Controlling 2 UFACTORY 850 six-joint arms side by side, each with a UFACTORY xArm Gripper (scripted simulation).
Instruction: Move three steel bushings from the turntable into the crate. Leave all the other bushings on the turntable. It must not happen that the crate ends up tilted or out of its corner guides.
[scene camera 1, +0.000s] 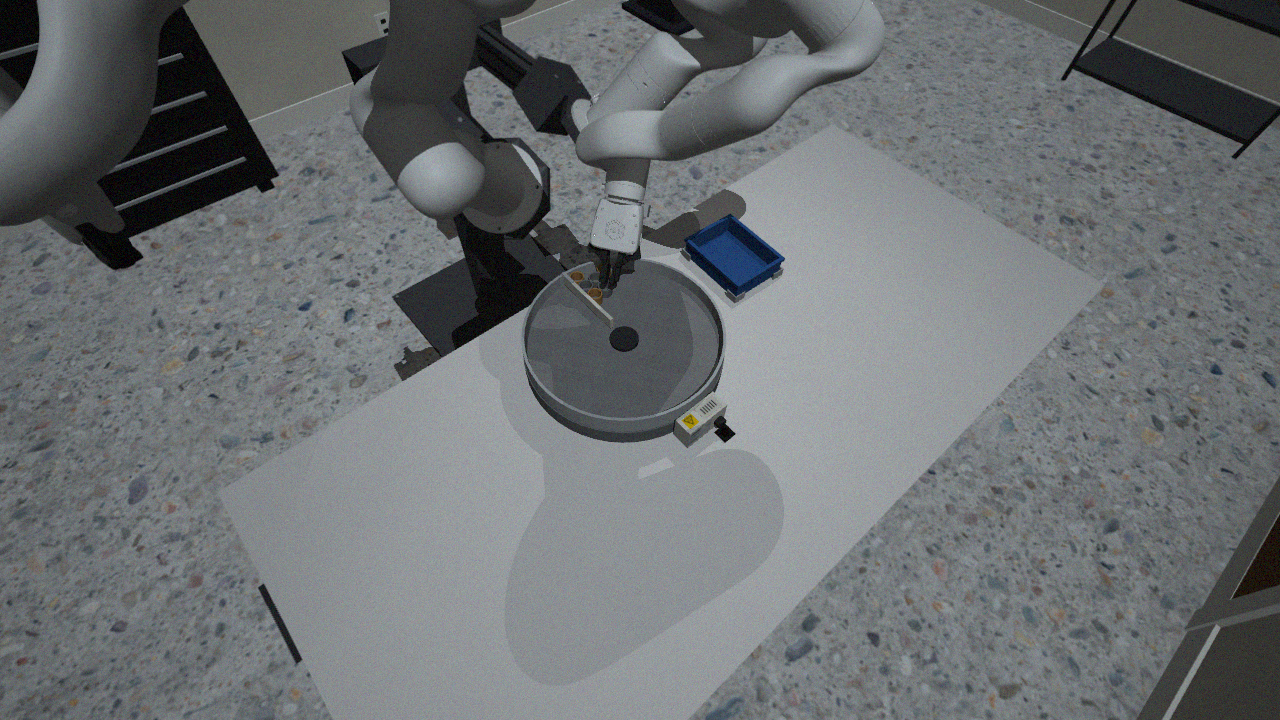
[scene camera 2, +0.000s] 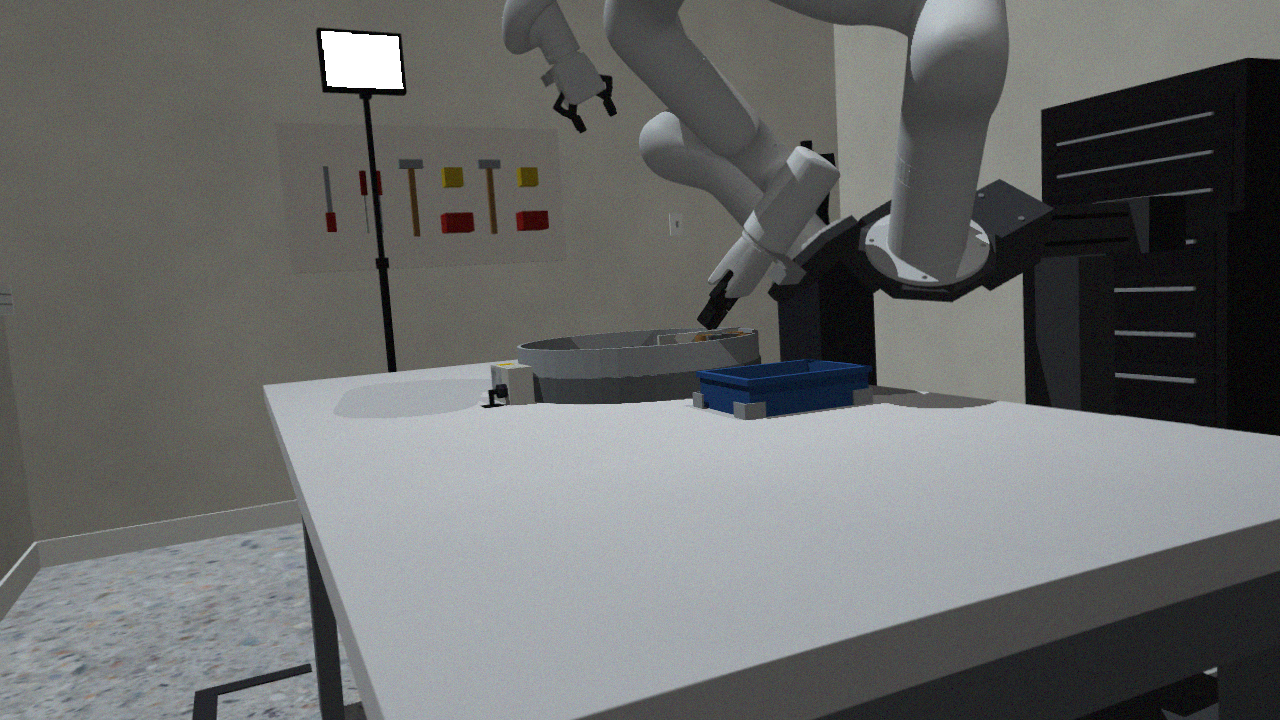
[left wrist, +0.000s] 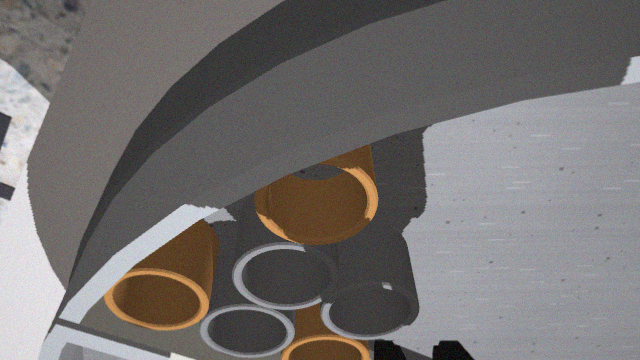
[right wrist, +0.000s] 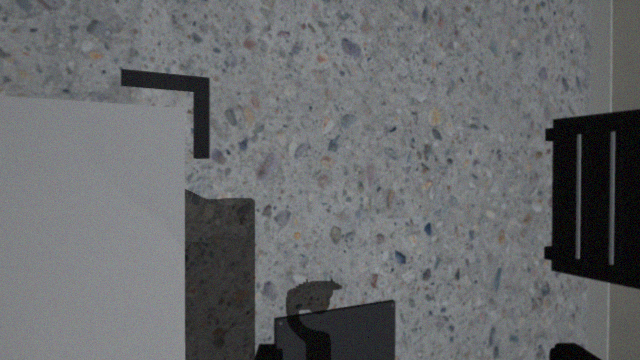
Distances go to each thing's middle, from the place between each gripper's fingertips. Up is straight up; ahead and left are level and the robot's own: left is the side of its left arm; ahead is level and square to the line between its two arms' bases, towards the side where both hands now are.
Labels:
I see the blue crate (scene camera 2: 797, 392) 80 mm ahead of my left hand (scene camera 2: 706, 324), 310 mm to the left of it and 90 mm below it.
My right hand (scene camera 1: 105, 229) is 19 cm short of the blue crate, 97 cm to the right of it and 55 cm above it.

